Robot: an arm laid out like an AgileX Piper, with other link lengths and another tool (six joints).
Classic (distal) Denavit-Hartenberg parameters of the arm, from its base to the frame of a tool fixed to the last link. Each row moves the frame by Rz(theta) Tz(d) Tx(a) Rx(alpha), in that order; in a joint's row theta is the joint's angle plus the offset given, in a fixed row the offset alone. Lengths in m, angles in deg.
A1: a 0; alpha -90; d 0.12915; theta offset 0
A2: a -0.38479; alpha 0; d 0; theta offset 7.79
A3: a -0.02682; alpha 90; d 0; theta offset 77.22
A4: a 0; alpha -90; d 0.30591; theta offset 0
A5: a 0; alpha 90; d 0; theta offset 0
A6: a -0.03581; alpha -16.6; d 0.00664; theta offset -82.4
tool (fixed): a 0; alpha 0; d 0.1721; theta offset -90
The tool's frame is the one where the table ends.
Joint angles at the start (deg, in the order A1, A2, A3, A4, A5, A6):
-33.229, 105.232, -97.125, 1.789, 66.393, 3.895
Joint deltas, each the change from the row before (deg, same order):
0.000, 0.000, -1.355, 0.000, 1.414, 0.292
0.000, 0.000, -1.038, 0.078, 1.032, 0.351
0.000, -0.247, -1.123, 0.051, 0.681, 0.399
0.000, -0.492, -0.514, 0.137, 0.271, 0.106
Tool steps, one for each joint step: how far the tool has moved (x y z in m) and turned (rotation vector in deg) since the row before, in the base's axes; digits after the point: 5 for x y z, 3 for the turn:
-0.00015, 0.00037, 0.00732, 0.124, -0.001, -0.229
0.00018, 0.00048, 0.00573, 0.170, -0.107, -0.298
0.00040, 0.00026, 0.00841, -0.210, -0.672, -0.350
-0.00086, 0.00115, 0.00711, -0.254, -0.708, -0.086

